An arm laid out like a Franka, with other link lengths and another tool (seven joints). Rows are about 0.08 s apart.
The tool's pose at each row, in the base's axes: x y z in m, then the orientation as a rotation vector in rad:
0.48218 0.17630 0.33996 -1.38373 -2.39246 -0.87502
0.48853 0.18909 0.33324 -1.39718 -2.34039 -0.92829
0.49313 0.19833 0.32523 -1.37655 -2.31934 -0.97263
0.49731 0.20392 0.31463 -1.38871 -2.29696 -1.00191
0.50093 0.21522 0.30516 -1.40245 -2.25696 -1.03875
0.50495 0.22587 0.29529 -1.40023 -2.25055 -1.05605
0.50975 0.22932 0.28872 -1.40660 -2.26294 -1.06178
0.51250 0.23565 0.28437 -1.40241 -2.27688 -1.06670
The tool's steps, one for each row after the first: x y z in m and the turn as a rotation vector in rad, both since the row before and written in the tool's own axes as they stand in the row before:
0.00245 0.00761 0.01361 -0.03336 0.03374 0.02555
-0.00007 0.00391 0.01247 -0.02202 0.03034 -0.00487
-0.00410 0.00104 0.01197 -0.02167 0.01044 0.01196
0.00050 0.00253 0.01496 -0.02596 0.02150 0.02117
-0.00062 0.00214 0.01490 -0.01086 0.00689 -0.00083
-0.00390 0.00220 0.00762 -0.00723 -0.01159 -0.00630
0.00035 0.00208 0.00788 -0.00353 -0.00631 -0.01100

